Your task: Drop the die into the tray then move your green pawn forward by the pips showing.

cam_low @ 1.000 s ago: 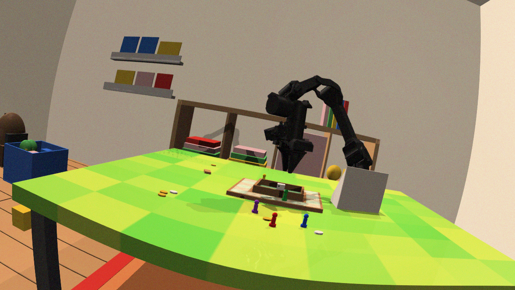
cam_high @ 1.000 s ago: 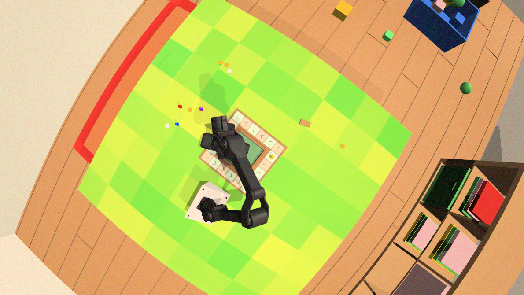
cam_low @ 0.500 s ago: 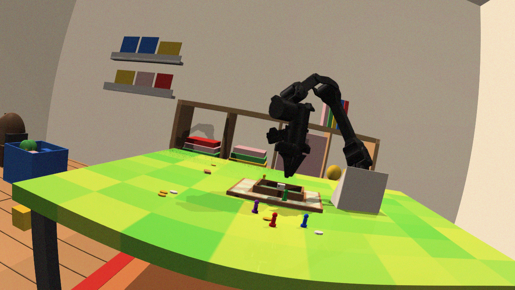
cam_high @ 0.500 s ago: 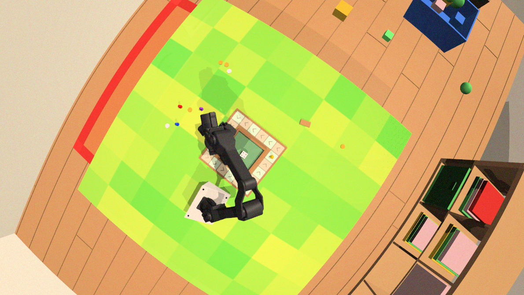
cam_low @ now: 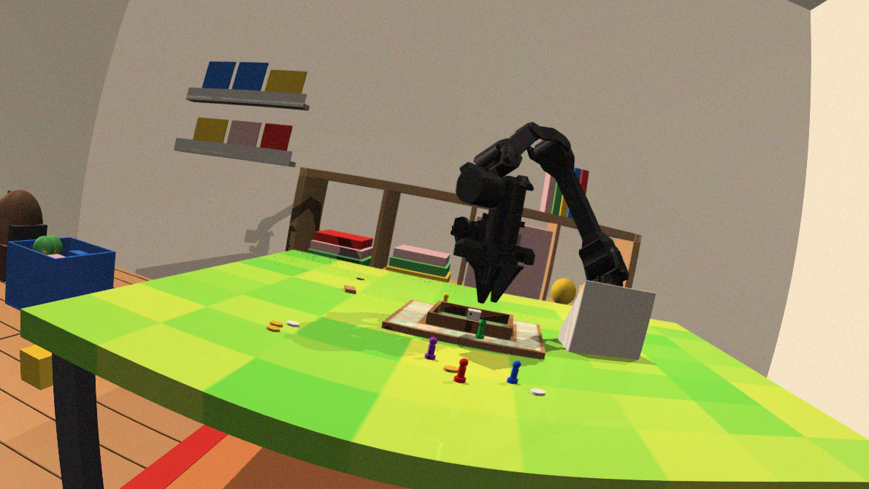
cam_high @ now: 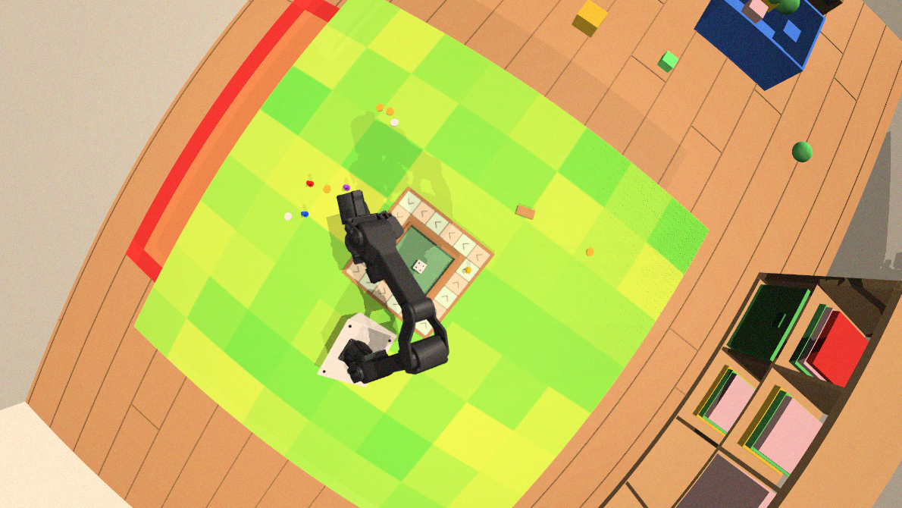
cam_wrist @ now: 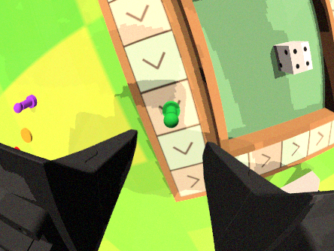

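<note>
The green pawn lies 50 mm below my gripper tip. The rest, counted from my gripper tip: green tray 110 mm to the right, 70 mm below, 10 mm ahead; then purple pawn 160 mm to the left, 70 mm ahead, 60 mm below; then white die 130 mm to the right, 50 mm below, 10 mm ahead.
</note>
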